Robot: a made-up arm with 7 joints.
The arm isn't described. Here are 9 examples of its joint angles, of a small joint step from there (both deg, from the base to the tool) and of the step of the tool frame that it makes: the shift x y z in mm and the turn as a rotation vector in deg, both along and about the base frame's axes.
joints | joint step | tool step
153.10 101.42 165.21 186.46 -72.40 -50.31 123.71 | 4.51 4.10 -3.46 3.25 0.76 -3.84 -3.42 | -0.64 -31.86 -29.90 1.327 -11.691 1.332
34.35 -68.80 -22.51 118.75 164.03 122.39 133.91 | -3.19 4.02 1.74 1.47 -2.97 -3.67 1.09 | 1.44 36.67 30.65 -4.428 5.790 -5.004
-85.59 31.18 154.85 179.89 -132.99 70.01 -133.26 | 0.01 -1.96 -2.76 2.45 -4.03 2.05 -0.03 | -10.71 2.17 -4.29 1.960 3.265 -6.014
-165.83 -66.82 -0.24 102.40 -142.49 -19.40 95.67 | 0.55 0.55 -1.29 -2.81 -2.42 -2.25 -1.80 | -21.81 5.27 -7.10 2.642 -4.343 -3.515
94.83 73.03 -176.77 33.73 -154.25 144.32 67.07 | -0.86 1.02 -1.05 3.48 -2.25 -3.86 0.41 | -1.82 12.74 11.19 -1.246 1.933 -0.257
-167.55 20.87 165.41 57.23 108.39 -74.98 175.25 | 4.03 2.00 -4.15 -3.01 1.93 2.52 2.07 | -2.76 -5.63 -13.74 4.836 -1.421 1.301
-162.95 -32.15 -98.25 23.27 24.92 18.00 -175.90 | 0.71 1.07 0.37 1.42 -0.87 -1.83 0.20 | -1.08 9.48 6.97 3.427 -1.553 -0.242
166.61 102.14 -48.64 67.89 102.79 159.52 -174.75 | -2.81 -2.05 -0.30 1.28 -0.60 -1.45 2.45 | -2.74 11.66 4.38 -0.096 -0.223 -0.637
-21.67 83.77 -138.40 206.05 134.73 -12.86 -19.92 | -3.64 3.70 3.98 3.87 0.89 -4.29 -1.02 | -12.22 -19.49 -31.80 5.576 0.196 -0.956
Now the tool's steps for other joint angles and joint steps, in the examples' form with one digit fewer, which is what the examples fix.
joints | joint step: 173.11 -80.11 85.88 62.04 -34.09 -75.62 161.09 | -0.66 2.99 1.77 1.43 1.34 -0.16 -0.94
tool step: 3.5 -1.4 8.9 -0.21 -3.55 1.53
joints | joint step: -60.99 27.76 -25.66 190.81 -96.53 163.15 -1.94 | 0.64 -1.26 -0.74 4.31 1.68 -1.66 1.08
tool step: -4.8 15.6 3.6 -5.58 0.76 1.84
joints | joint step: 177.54 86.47 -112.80 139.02 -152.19 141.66 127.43 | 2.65 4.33 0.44 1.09 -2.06 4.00 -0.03
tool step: -4.2 -27.0 -42.4 2.27 -6.10 6.91
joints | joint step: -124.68 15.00 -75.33 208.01 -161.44 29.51 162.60 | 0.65 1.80 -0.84 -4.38 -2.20 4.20 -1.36
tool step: -20.7 -8.6 5.9 -1.23 0.26 -2.62
